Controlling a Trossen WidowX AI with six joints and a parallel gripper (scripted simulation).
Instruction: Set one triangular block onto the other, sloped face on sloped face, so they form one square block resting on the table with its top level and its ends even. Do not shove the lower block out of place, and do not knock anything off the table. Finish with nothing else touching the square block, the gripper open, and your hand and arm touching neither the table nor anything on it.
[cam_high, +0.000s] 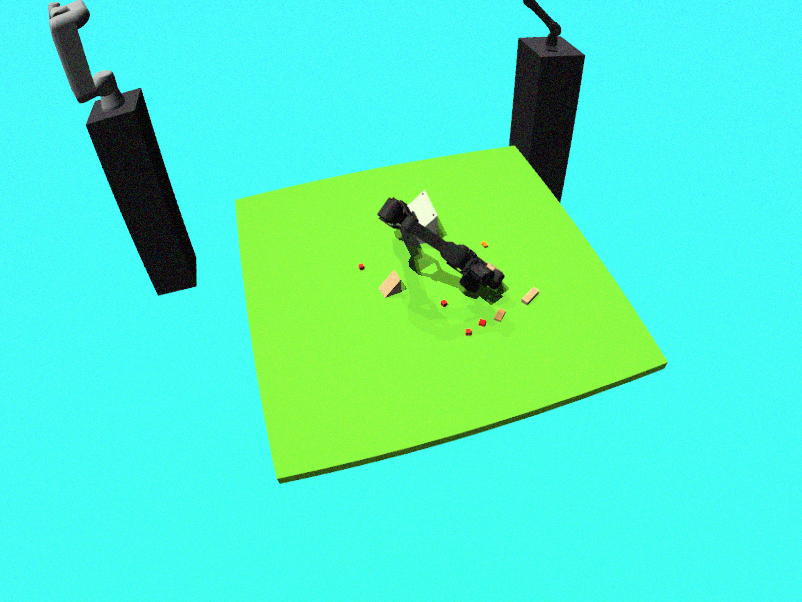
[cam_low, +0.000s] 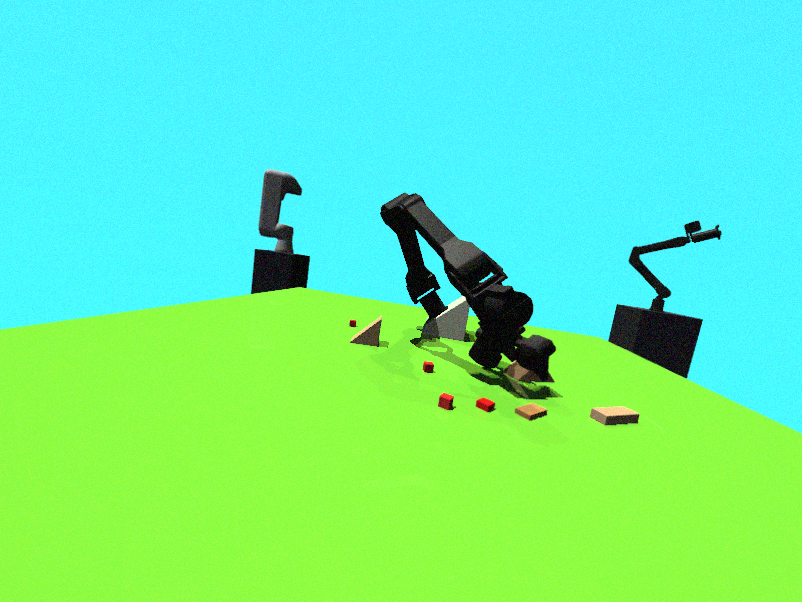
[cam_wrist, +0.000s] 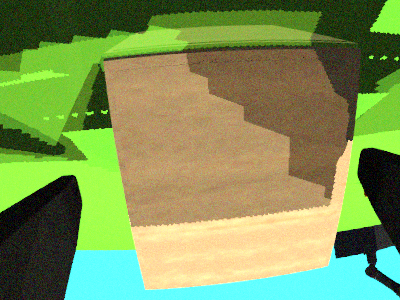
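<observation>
Right now the triangular block is 10 mm above my gripper tip. The rest, counted from my gripper tip: tiny orange block 140 mm behind, 40 mm to the left, 10 mm below.
</observation>
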